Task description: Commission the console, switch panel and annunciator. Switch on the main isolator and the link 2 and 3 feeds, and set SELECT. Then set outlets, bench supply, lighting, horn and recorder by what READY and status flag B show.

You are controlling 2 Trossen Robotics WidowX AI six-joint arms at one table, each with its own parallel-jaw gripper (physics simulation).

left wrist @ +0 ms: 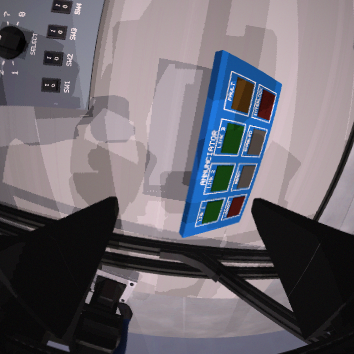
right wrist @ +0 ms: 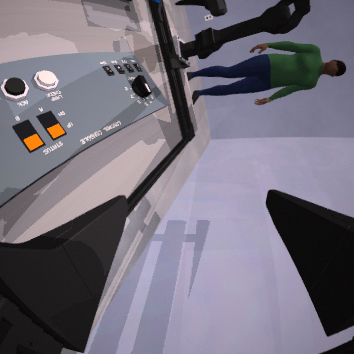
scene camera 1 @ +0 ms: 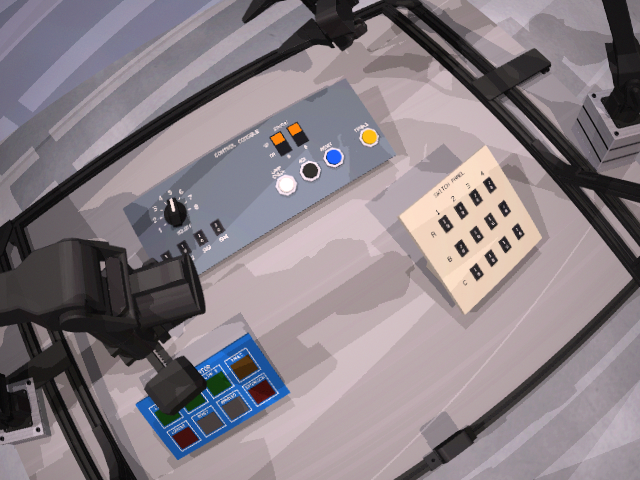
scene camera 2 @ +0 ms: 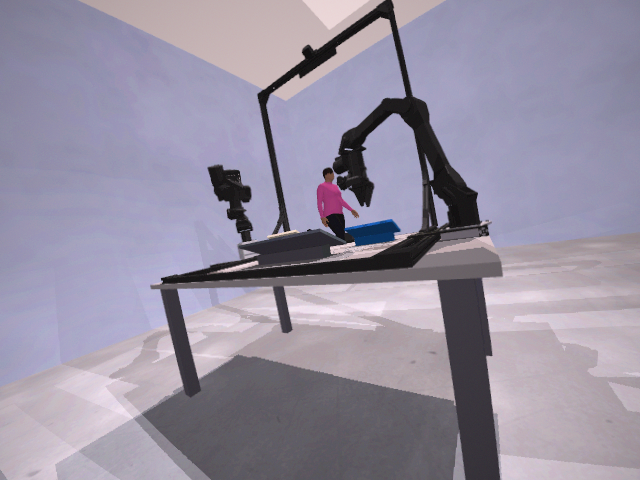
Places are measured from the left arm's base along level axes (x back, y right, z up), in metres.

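Pixels of known places: left gripper, fingertip midpoint: [left wrist: 185, 204] [scene camera 1: 161, 356] [scene camera 2: 365, 206]; right gripper, fingertip midpoint: [right wrist: 197, 199] [scene camera 1: 261, 37] [scene camera 2: 244, 199]; left arm's base, link origin: [left wrist: 109, 286] [right wrist: 183, 50] [scene camera 1: 15, 411] [scene camera 2: 465, 225]; right arm's base, link origin: [scene camera 1: 621, 110] [scene camera 2: 247, 241].
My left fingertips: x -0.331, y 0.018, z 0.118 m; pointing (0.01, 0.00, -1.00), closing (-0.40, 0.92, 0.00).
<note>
Ahead of a thing's pixels: the offset from my left fingertips to its top centre. "*": to the spot under its first point.
The grey control console [scene camera 1: 232, 180] [scene camera 2: 294, 240] [left wrist: 20, 97] has its SELECT knob @[dx -0.055, dy -0.227, dz -0.045 m] [scene camera 1: 174, 211] [left wrist: 11, 42] [right wrist: 141, 86] pointing near 5. Both status flags [scene camera 1: 278, 139] [scene camera 1: 294, 129] show orange at the UP end. Switches SW1 to SW4 are too small to read. The cream switch panel [scene camera 1: 423, 217] carries rows A, B and C. On the blue annunciator @[dx -0.025, dy +0.041, dz -0.064 m] [scene camera 1: 279, 384] [scene camera 2: 376, 232], READY @[* dx -0.013, dy +0.082, dz -0.098 m] [left wrist: 245, 177] is grey and the LINK windows are dark green. My left gripper [scene camera 2: 366, 203] [left wrist: 185, 204] is open above the annunciator. My right gripper [scene camera 1: 261, 36] [right wrist: 197, 199] is open beyond the console's far edge.
White, black, blue and yellow buttons [scene camera 1: 285, 184] [scene camera 1: 309, 170] [scene camera 1: 333, 157] [scene camera 1: 369, 136] line the console. A black frame [scene camera 1: 155, 124] borders the table. My left forearm covers the console's lower left corner in scene camera 1. Two people stand beyond the table.
</note>
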